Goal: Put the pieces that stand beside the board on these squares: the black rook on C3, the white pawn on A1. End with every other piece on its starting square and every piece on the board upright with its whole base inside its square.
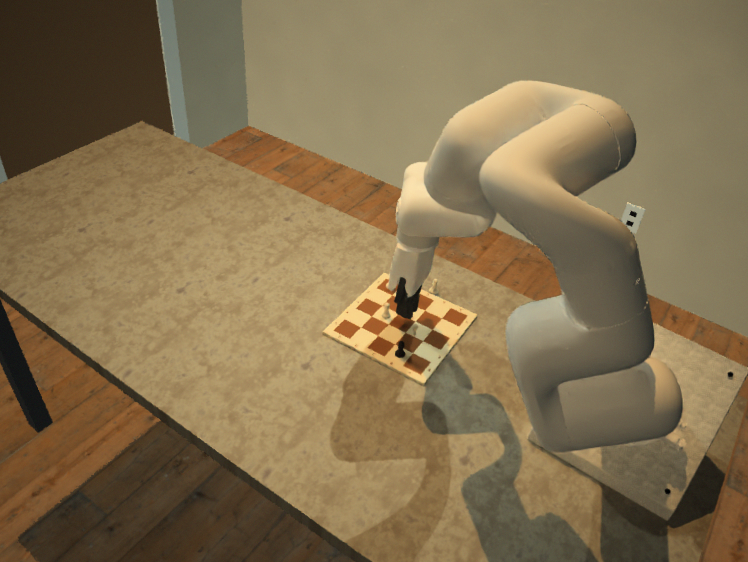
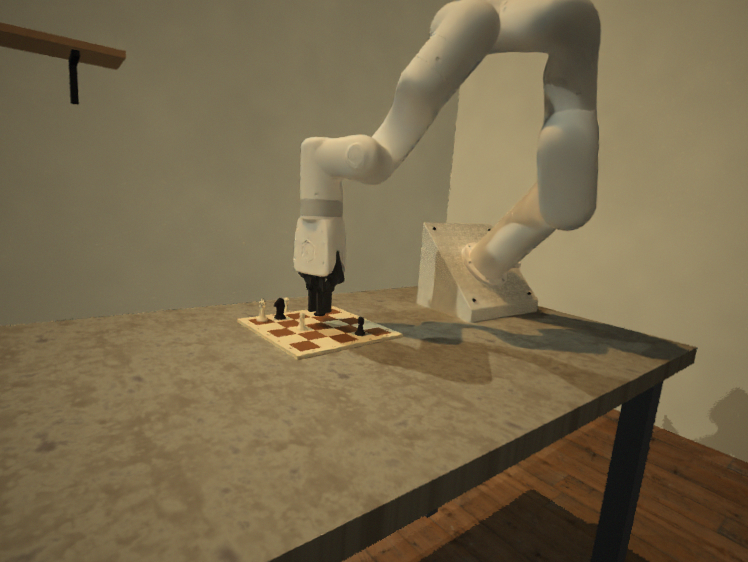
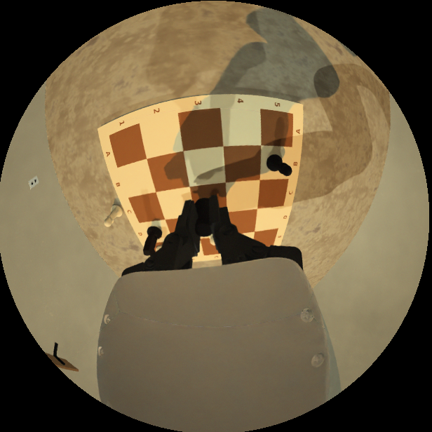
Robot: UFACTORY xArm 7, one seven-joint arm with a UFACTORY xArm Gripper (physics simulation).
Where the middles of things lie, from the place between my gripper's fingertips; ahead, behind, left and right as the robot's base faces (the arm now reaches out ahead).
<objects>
The board point(image 1: 437, 325) lies 1 cm to the left of my hand and 3 cm below it.
</objects>
